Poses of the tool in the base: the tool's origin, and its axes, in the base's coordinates. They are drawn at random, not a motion.
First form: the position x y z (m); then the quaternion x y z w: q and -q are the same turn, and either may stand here.
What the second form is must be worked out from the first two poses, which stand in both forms.
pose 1, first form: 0.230, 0.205, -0.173, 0.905, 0.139, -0.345, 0.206
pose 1, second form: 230, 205, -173, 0.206, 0.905, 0.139, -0.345
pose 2, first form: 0.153, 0.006, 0.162, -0.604, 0.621, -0.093, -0.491
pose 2, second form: 153, 6, 162, 0.491, 0.604, -0.621, 0.093
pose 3, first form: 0.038, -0.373, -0.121, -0.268, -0.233, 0.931, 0.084
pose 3, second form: 38, -373, -121, 0.084, -0.268, -0.233, 0.931
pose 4, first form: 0.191, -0.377, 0.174, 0.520, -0.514, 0.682, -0.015
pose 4, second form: 191, -377, 174, 0.015, -0.520, 0.514, -0.682
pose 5, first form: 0.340, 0.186, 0.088, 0.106, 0.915, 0.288, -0.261
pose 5, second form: 340, 186, 88, 0.261, -0.106, -0.915, -0.288
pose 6, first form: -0.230, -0.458, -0.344, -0.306, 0.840, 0.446, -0.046
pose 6, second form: -230, -458, -344, 0.046, 0.306, -0.840, -0.446
